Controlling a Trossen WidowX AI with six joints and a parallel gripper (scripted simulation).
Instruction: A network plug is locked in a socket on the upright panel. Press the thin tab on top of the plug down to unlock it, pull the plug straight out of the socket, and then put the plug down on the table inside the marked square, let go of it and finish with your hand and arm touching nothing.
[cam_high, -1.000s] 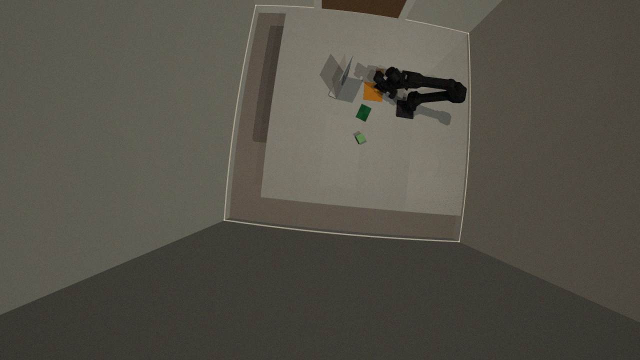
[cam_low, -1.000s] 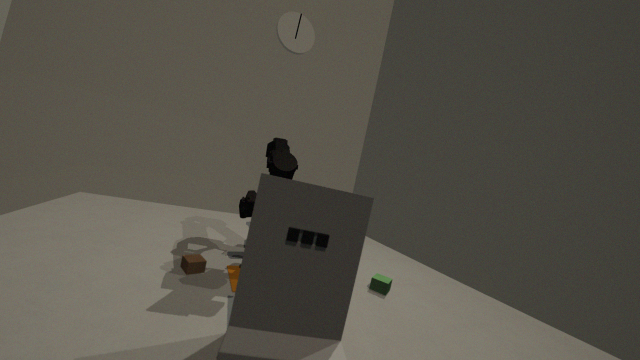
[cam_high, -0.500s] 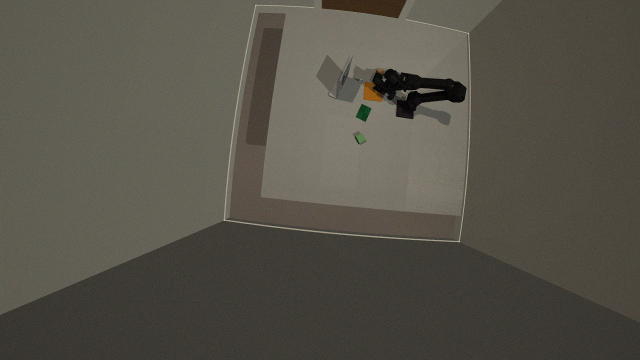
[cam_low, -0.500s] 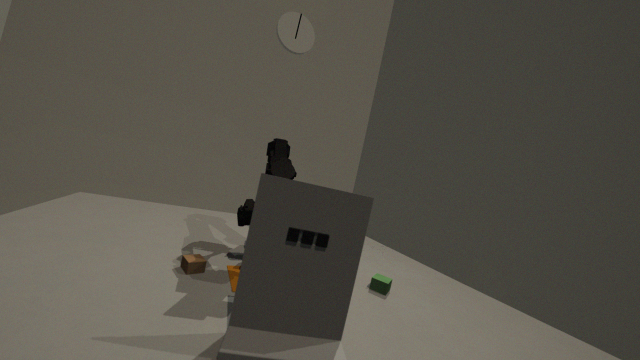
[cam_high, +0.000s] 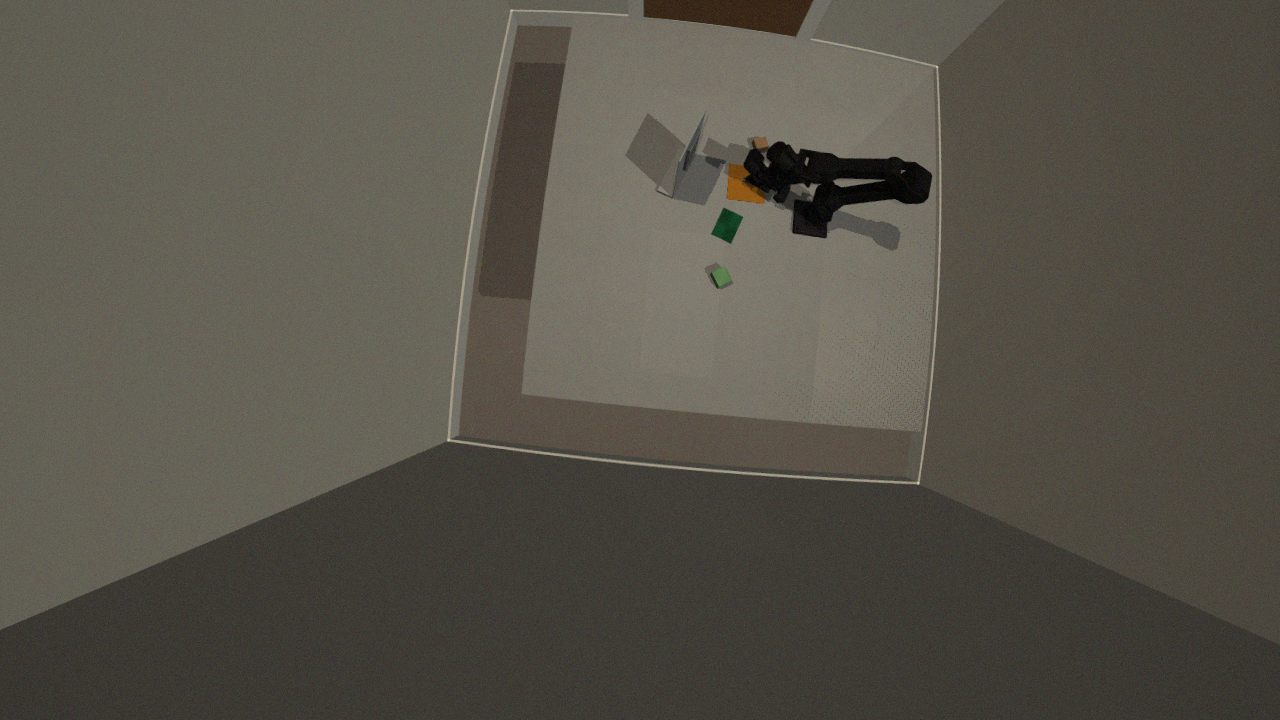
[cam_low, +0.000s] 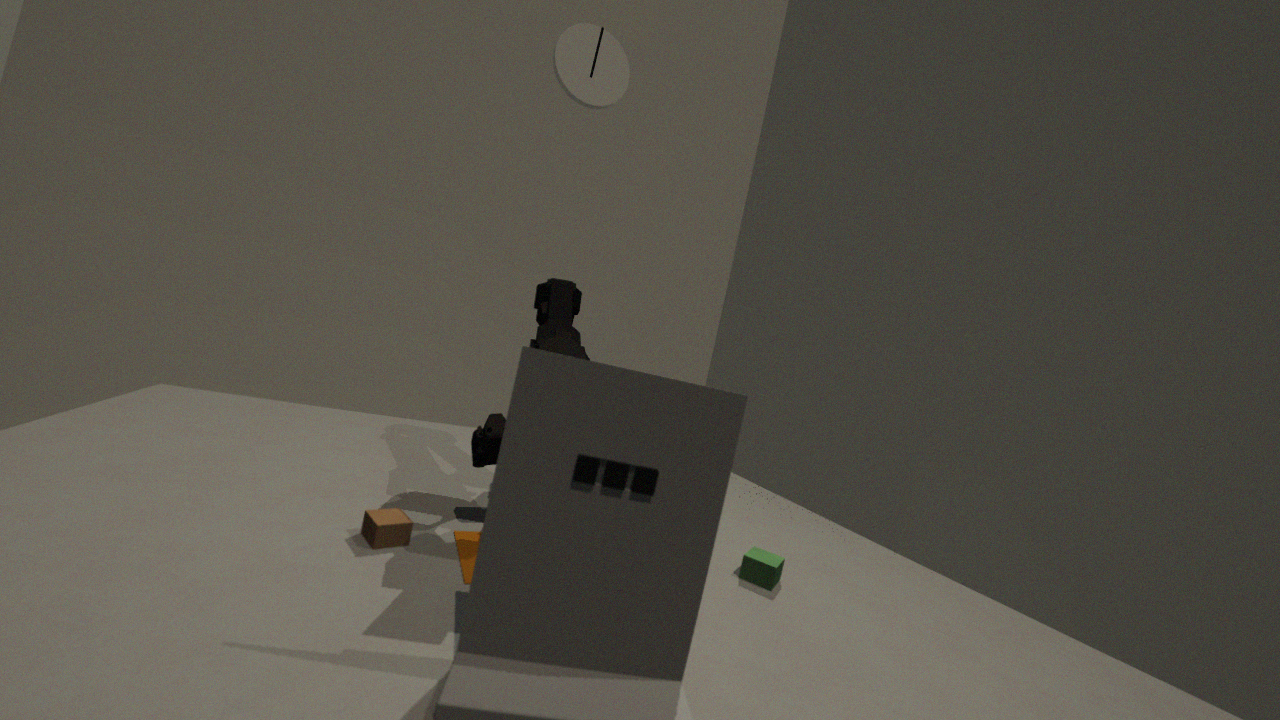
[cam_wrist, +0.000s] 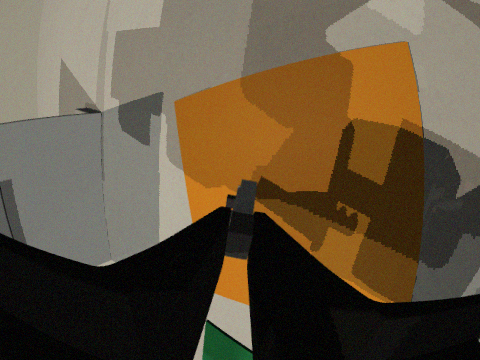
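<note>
Right now the orange marked square is 20 mm below my gripper tip. Also, from my gripper tip: network plug right at my gripper tip; brown cube 60 mm behind, 120 mm to the right, 10 mm below; dark green flat patch 70 mm ahead, 140 mm to the left, 20 mm below.
</note>
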